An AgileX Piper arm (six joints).
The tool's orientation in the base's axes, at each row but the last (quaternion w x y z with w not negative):
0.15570, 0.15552, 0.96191, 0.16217
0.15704, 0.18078, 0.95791, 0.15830
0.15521, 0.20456, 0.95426, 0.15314
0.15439, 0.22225, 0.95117, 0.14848
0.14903, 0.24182, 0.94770, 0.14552
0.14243, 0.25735, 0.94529, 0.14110
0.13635, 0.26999, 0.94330, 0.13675
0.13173, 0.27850, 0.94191, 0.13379
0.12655, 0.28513, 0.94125, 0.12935
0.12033, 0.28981, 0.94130, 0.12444
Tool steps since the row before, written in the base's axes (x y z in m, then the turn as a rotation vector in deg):
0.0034, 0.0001, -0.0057, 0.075, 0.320, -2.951
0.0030, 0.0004, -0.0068, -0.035, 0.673, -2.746
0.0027, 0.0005, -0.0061, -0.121, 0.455, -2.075
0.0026, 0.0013, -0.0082, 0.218, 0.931, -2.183
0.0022, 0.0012, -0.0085, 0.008, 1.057, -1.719
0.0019, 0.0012, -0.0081, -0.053, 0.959, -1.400
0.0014, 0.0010, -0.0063, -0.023, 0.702, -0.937
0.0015, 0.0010, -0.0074, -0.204, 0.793, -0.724
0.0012, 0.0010, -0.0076, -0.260, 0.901, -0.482
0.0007, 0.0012, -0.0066, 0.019, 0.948, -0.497
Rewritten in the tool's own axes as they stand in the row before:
-0.0016, -0.0011, 0.0063, 0.779, -0.757, 2.763
-0.0008, -0.0012, 0.0073, 0.967, -0.404, 2.626
-0.0007, -0.0008, 0.0066, 0.789, -0.384, 1.938
0.0003, -0.0008, 0.0087, 0.747, 0.114, 2.260
0.0006, -0.0010, 0.0088, 0.888, 0.294, 1.788
0.0007, -0.0009, 0.0083, 0.824, 0.294, 1.455
0.0006, -0.0006, 0.0065, 0.574, 0.252, 0.989
0.0006, -0.0009, 0.0075, 0.735, 0.306, 0.749
0.0009, -0.0010, 0.0076, 0.802, 0.441, 0.524
0.0011, -0.0007, 0.0066, 0.607, 0.618, 0.629

